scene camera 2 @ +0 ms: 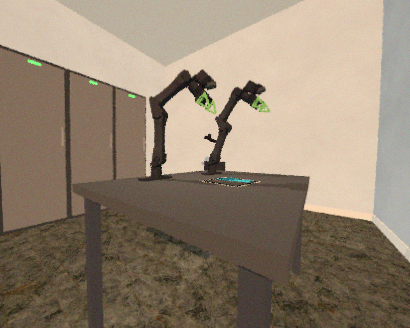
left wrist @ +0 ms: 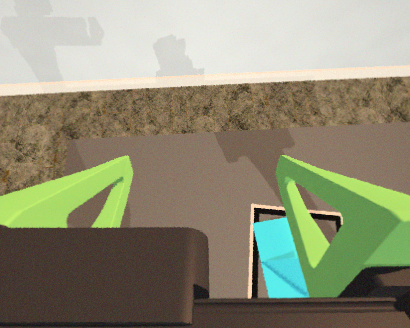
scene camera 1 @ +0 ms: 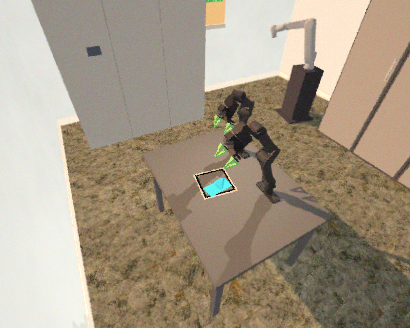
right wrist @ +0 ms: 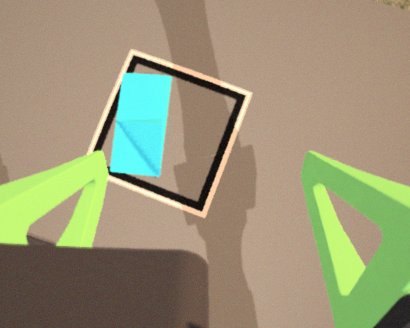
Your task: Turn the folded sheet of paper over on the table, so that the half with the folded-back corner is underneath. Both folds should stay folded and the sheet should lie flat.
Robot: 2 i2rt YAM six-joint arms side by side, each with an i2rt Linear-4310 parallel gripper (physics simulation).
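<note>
The folded cyan sheet (scene camera 1: 217,187) (scene camera 2: 235,179) (left wrist: 275,240) (right wrist: 145,100) lies flat on the table as a narrow rectangle. A diagonal crease and a slightly darker triangle, the folded-back corner, show on its upper face, at the lower part in the right wrist view. My left gripper (scene camera 1: 221,161) (scene camera 2: 265,109) (left wrist: 204,163) is open and empty, high above the table; its right-hand finger hides part of the sheet in the left wrist view. My right gripper (scene camera 1: 221,128) (scene camera 2: 213,110) (right wrist: 204,162) is open and empty, also high up, with the sheet beyond its left-hand fingertip.
A black square outline with a pale border (left wrist: 251,250) (right wrist: 221,152) is on the table (scene camera 1: 250,220) (scene camera 2: 200,205); the sheet lies along one side within it, partly over its line. The arms' shadows cross the table. A pale arm on a dark pedestal (scene camera 1: 301,95) stands behind the table.
</note>
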